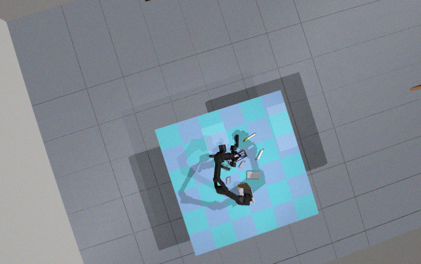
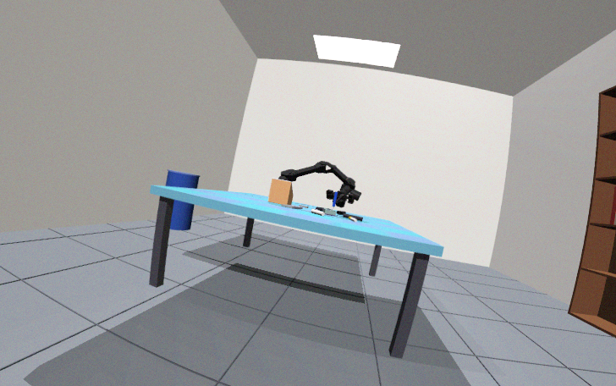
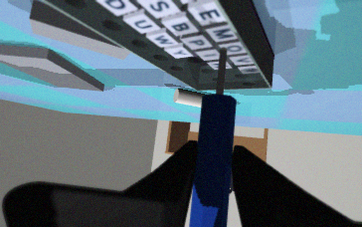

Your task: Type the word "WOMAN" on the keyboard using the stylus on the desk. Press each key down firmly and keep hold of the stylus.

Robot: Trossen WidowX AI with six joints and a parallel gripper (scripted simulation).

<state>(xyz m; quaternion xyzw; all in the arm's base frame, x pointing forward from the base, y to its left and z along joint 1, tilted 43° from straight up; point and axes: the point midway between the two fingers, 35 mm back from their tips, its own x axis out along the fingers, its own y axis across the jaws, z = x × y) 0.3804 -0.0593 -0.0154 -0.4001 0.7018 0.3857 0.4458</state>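
Now: the M key 7 cm below my gripper tip. Round my gripper tip: O key 7 cm below, 2 cm to the right; then stylus tip 5 cm below; then stylus 1 cm below.
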